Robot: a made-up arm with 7 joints. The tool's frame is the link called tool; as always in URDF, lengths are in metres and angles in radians.
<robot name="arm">
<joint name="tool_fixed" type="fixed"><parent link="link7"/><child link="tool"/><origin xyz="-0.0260 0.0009 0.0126" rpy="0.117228 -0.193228 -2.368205"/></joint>
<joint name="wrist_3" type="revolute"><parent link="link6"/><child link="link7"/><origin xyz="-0.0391 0.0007 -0.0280" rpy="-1.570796 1.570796 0.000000"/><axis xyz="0 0 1"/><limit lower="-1.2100" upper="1.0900"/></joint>
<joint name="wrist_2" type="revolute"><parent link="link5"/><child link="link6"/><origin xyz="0.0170 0.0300 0.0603" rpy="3.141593 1.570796 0.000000"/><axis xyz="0 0 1"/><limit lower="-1.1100" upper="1.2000"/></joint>
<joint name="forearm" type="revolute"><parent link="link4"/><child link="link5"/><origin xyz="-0.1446 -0.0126 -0.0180" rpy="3.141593 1.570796 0.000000"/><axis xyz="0 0 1"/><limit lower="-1.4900" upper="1.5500"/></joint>
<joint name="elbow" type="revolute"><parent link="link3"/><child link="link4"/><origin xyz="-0.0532 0.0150 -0.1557" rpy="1.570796 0.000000 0.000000"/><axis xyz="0 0 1"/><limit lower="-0.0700" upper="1.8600"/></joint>
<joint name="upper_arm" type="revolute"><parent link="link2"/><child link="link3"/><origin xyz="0.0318 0.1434 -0.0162" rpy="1.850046 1.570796 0.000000"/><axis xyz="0 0 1"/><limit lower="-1.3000" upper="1.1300"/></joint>
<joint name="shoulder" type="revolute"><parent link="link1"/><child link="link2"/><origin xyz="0.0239 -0.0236 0.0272" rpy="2.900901 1.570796 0.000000"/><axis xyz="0 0 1"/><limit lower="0.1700" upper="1.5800"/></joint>
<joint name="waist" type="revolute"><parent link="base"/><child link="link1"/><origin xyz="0.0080 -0.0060 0.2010" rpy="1.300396 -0.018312 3.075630"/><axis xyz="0 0 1"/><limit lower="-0.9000" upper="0.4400"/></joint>
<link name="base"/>
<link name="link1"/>
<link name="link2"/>
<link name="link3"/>
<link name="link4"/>
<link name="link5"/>
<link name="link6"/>
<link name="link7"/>
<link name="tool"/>
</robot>
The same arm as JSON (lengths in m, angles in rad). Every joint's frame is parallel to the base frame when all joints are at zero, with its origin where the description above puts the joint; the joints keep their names.
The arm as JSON. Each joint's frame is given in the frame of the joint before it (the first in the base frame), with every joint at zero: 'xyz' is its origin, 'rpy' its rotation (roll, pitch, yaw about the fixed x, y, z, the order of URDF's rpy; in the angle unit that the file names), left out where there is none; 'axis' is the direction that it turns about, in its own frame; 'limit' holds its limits. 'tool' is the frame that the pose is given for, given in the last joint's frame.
{
  "units": {
    "length": "m",
    "angle": "rad"
  },
  "joints": [
    {
      "name": "waist",
      "type": "revolute",
      "origin": {
        "xyz": [
          0.008,
          -0.006,
          0.201
        ]
      },
      "axis": [
        0.068403,
        0.961235,
        0.26711
      ],
      "limit": {
        "lower": -0.9,
        "upper": 0.44
      }
    },
    {
      "name": "shoulder",
      "type": "revolute",
      "origin": {
        "xyz": [
          -0.022,
          0.034,
          -0.015
        ]
      },
      "axis": [
        0.968889,
        -0.0002,
        -0.247497
      ],
      "limit": {
        "lower": 0.17,
        "upper": 1.58
      }
    },
    {
      "name": "upper_arm",
      "type": "revolute",
      "origin": {
        "xyz": [
          -0.052,
          0.009,
          -0.138
        ]
      },
      "axis": [
        0.247497,
        -0.0001,
        0.968889
      ],
      "limit": {
        "lower": -1.3,
        "upper": 1.13
      }
    },
    {
      "name": "elbow",
      "type": "revolute",
      "origin": {
        "xyz": [
          0.013,
          -0.015,
          -0.164
        ]
      },
      "axis": [
        0.0002,
        1.0,
        0.0
      ],
      "limit": {
        "lower": -0.07,
        "upper": 1.86
      }
    },
    {
      "name": "forearm",
      "type": "revolute",
      "origin": {
        "xyz": [
          0.137,
          -0.018,
          -0.048
        ]
      },
      "axis": [
        0.968889,
        -0.0002,
        -0.247497
      ],
      "limit": {
        "lower": -1.49,
        "upper": 1.55
      }
    },
    {
      "name": "wrist_2",
      "type": "revolute",
      "origin": {
        "xyz": [
          0.051,
          -0.017,
          -0.044
        ]
      },
      "axis": [
        0.0002,
        1.0,
        0.0
      ],
      "limit": {
        "lower": -1.11,
        "upper": 1.2
      }
    },
    {
      "name": "wrist_3",
      "type": "revolute",
      "origin": {
        "xyz": [
          0.0381,
          -0.028,
          -0.009
        ]
      },
      "axis": [
        0.247497,
        -0.0001,
        0.968889
      ],
      "limit": {
        "lower": -1.21,
        "upper": 1.09
      }
    }
  ],
  "tool": {
    "origin": {
      "xyz": [
        0.004,
        0.026,
        0.012
      ],
      "rpy": [
        0.3078,
        -0.3637,
        2.2913
      ]
    }
  }
}

